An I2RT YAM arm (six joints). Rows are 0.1 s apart.
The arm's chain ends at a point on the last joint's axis. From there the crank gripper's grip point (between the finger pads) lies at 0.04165 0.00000 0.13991 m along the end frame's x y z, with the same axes.
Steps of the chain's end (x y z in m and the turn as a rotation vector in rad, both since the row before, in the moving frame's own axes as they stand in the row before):
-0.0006 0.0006 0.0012 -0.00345 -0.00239 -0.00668
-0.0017 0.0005 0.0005 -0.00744 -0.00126 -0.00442
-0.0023 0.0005 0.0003 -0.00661 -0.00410 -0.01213
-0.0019 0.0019 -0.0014 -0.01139 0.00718 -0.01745
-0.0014 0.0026 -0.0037 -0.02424 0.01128 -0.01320
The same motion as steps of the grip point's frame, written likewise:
-0.0009 0.0008 0.0013 -0.00345 -0.00239 -0.00668
-0.0019 0.0014 0.0005 -0.00744 -0.00126 -0.00442
-0.0029 0.0009 0.0005 -0.00661 -0.00410 -0.01213
-0.0009 0.0028 -0.0017 -0.01139 0.00718 -0.01745
0.0002 0.0054 -0.0042 -0.02424 0.01128 -0.01320

